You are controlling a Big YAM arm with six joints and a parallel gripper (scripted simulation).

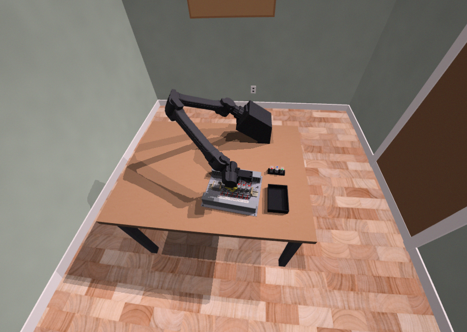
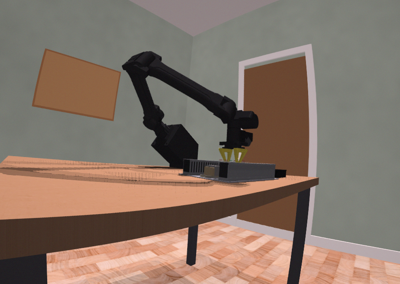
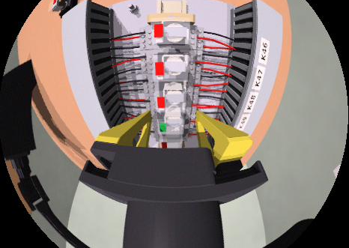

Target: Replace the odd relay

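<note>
Right now the grey relay panel is 5 cm below my hand. The rest, counted from my hand: black tray: 25 cm to the left, 6 cm ahead, 3 cm below.
</note>
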